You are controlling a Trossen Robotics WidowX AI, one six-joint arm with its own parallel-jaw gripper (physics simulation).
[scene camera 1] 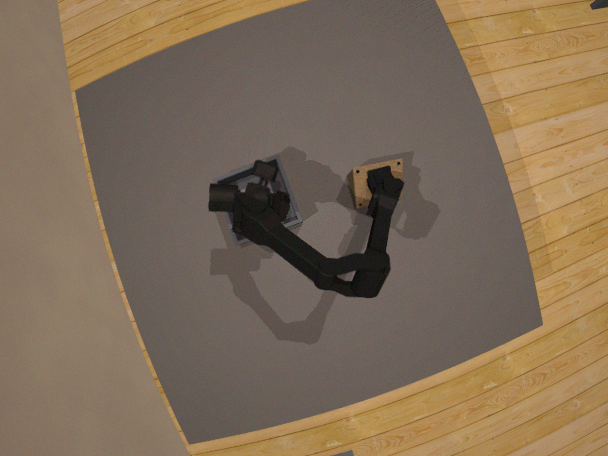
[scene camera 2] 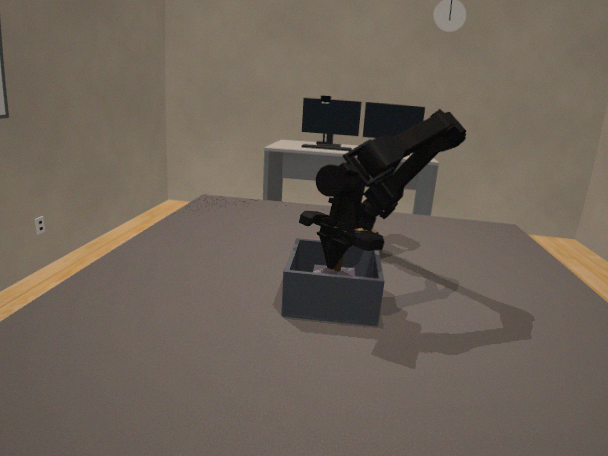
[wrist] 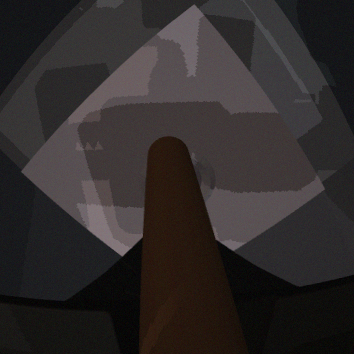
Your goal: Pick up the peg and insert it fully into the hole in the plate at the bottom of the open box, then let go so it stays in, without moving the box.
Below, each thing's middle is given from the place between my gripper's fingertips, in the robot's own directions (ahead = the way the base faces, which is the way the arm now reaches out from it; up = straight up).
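Labels:
With the blue-grey box (scene camera 2: pixel 357 299) in the scene, I see my gripper 3 cm above it, 1 cm to the right of it and 1 cm past it. The brown peg (wrist: pixel 184 292) is 3 cm above my hand, 2 cm to the left of it and 2 cm behind it. As for the pale plate (wrist: pixel 186 81), it is 4 cm below my hand, 1 cm to the left of it and 1 cm behind it.

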